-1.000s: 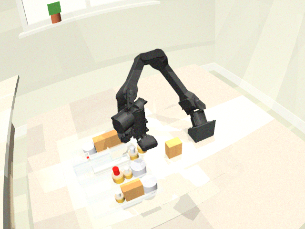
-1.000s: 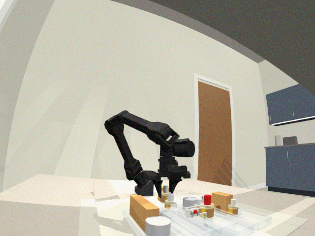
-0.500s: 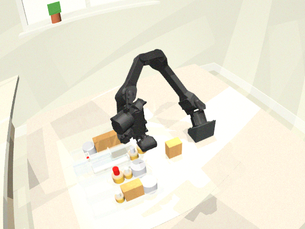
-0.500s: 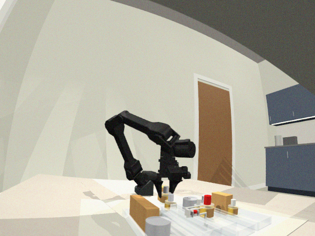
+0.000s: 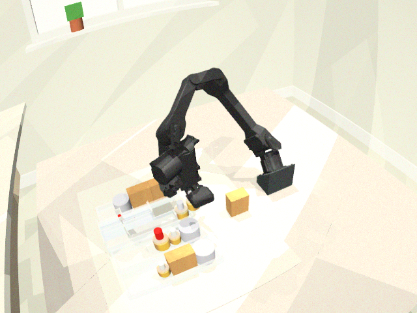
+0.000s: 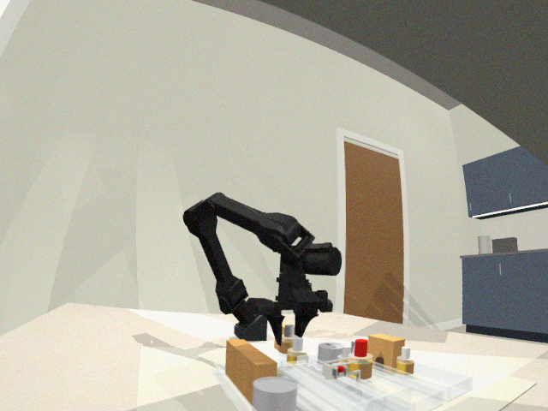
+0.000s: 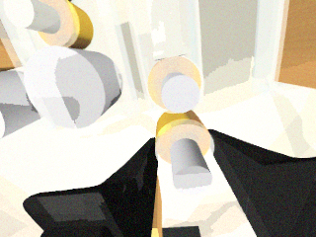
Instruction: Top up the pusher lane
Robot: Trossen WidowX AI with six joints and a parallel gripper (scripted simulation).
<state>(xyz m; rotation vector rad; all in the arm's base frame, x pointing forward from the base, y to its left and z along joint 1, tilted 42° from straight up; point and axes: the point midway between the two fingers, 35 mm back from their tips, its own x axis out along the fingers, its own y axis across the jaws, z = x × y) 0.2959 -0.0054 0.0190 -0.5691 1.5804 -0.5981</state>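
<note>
Now: the clear-walled lane 190 mm ahead of my gripper tip, 30 mm below it and 20 mm to the right of it. From my gripper tip the other things lie so: red mark 230 mm ahead, 40 mm to the right, 20 mm above.
</note>
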